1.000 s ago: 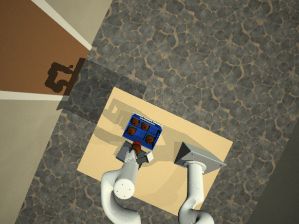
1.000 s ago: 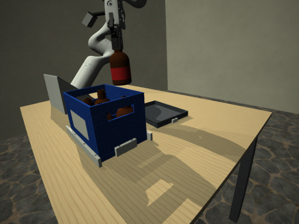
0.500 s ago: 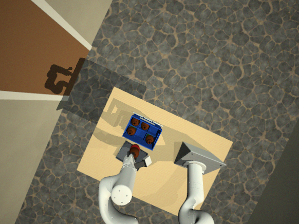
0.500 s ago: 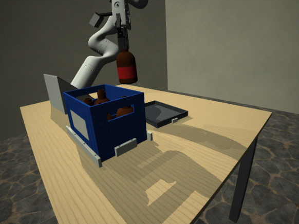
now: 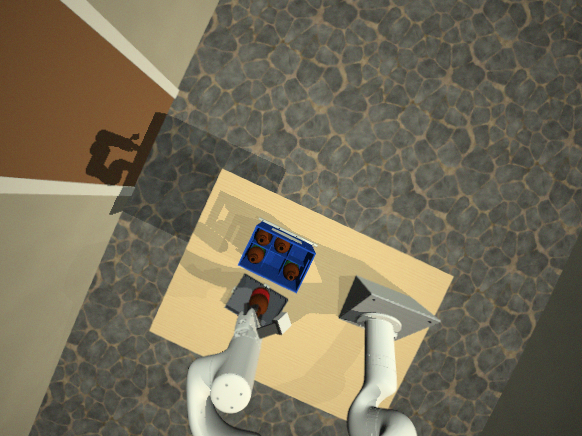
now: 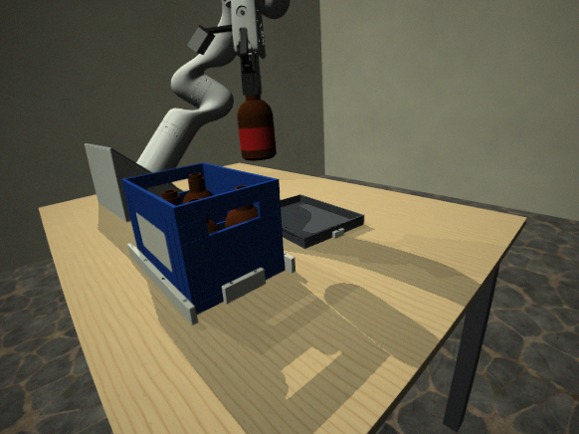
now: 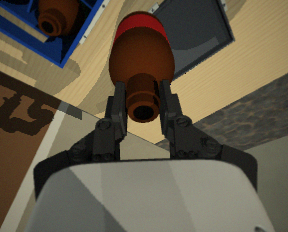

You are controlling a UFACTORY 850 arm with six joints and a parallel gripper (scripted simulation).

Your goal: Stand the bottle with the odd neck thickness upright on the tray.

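My hand is 10 mm short of the dark tray, 130 mm to the right of it and 320 mm above it. Round my hand: blue crate (20 mm behind, 160 mm to the right, 250 mm below); brown bottle (100 mm behind, 100 mm to the right, 250 mm below).
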